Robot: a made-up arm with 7 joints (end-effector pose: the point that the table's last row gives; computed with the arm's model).
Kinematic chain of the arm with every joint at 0, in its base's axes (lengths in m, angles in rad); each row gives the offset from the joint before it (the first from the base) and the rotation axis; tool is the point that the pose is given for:
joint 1: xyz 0 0.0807 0 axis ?
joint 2: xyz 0 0.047 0 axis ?
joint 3: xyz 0 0 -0.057 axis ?
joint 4: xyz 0 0 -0.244 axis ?
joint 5: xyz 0 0 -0.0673 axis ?
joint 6: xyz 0 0 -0.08 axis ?
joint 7: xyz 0 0 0 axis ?
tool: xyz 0 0 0
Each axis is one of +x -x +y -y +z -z.
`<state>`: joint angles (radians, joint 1 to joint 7).
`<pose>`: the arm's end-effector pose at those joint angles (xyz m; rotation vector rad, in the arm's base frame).
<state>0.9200 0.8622 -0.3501 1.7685 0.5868 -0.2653 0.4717</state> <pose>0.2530 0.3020 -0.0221 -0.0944 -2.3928 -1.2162</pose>
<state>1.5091 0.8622 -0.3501 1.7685 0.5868 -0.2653 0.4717</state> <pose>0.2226 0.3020 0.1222 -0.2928 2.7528 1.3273</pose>
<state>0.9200 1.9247 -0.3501 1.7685 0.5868 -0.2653 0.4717</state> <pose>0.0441 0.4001 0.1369 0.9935 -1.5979 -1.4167</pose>
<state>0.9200 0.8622 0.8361 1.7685 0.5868 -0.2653 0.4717</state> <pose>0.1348 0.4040 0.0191 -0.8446 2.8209 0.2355</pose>
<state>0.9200 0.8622 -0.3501 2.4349 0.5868 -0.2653 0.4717</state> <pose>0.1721 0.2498 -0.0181 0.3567 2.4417 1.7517</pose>
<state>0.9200 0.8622 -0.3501 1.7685 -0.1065 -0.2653 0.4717</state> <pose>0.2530 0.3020 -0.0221 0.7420 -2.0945 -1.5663</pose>
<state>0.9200 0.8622 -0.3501 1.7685 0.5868 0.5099 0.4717</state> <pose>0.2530 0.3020 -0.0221 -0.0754 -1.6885 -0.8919</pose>
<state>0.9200 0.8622 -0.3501 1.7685 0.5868 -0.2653 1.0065</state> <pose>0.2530 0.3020 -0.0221 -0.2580 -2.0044 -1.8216</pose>
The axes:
joint 1: -y
joint 2: +x
joint 3: +z
joint 4: -y
joint 5: +z
joint 6: +y
joint 7: -x

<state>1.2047 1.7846 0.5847 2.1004 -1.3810 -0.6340 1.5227</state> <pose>-0.0710 0.3342 0.1407 2.1551 0.6553 -0.2309</pose>
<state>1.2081 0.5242 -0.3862 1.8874 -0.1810 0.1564 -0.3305</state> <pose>0.2772 0.2098 0.0335 0.8975 -2.8477 -0.2672</pose>
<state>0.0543 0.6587 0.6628 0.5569 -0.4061 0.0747 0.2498</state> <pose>0.0780 0.4264 -0.3038 0.6747 -0.5395 0.0743</pose>
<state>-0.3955 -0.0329 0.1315 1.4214 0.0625 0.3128 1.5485</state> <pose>0.0087 0.1362 -0.3540 -1.4452 -0.6917 -0.4135</pose>
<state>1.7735 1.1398 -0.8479 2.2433 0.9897 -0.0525 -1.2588</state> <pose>0.1472 0.2817 0.1081 0.0549 -2.9299 0.4566</pose>
